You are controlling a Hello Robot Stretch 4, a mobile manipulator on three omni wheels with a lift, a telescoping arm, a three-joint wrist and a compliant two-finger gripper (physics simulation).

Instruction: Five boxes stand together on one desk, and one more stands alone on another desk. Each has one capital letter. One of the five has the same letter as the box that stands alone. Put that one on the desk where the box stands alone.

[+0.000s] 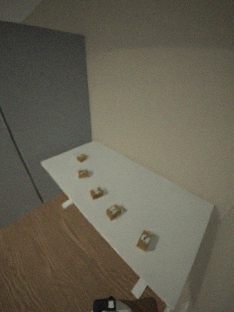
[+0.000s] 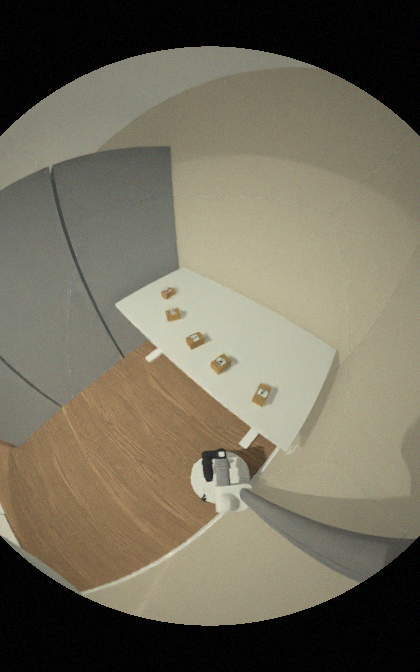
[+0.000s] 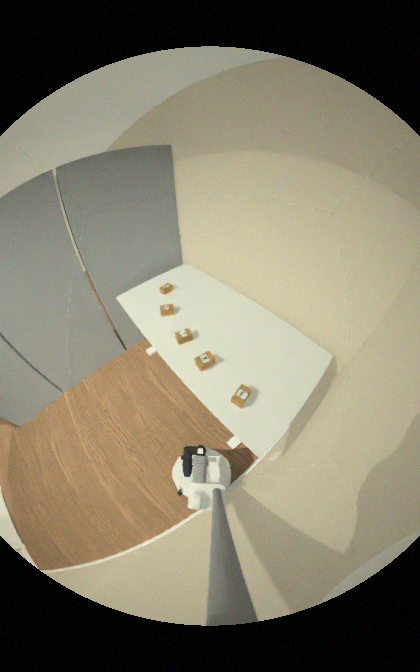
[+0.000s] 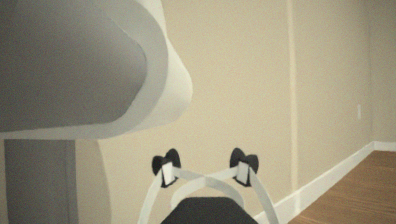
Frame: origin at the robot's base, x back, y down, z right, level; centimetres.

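Where they show: gripper, fingertip midpoint: [image 4: 204, 160].
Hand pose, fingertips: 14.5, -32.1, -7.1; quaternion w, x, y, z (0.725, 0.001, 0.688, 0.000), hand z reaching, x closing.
Note:
Each offset is from my fingertips to the top centre of the thing, as dx, dy, dz. Level surfaces: height alone.
A white desk {dy -37.0} [image 1: 165, 212] [image 2: 285, 340] [image 3: 270, 340] bears a row of several orange-brown boxes with white letter labels. The nearest box {-55.3, -42.1, +26.8} [image 1: 145, 240] [image 2: 261, 394] [image 3: 241, 395] seems to show F. The second box {-74.6, -42.1, +8.7} [image 1: 114, 212] [image 2: 221, 363] [image 3: 205, 360] seems to show X. The letters of the middle box {-91.1, -42.1, -4.6} [image 1: 97, 192] [image 2: 195, 340] [image 3: 183, 335], the fourth box {-114.2, -42.1, -19.5} [image 1: 83, 173] [image 2: 173, 314] [image 3: 167, 309] and the farthest box {-139.9, -42.1, -25.9} [image 1: 81, 157] [image 2: 168, 292] [image 3: 166, 288] are too small to read surely. My gripper [image 4: 204, 160] is open and empty, away from the boxes. The lone box and its desk do not show.
A tall grey partition [image 1: 45, 100] [image 2: 120, 225] [image 3: 125, 215] stands at the desk's far left end. A beige wall [image 1: 160, 110] [image 2: 260, 225] runs behind the desk. My base [image 2: 197, 480] [image 3: 179, 470] stands on wood floor near the desk's near end, close to a wall.

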